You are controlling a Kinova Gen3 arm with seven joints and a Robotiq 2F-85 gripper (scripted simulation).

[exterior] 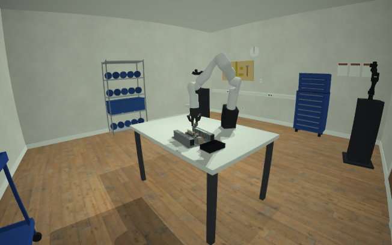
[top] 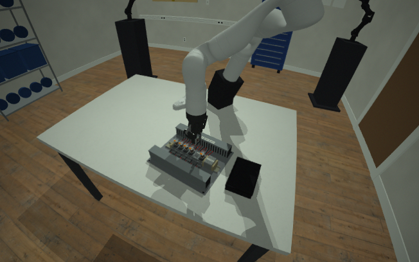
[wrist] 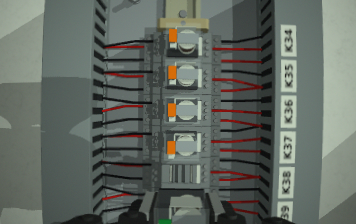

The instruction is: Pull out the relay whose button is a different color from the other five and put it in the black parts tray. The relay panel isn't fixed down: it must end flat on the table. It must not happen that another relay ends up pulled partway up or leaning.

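My hand is 1 cm above the relay. Round my hand: grey relay panel 11 cm below, 3 cm to the right, 1 cm behind; black parts tray 22 cm to the left, 12 cm below, 5 cm ahead.
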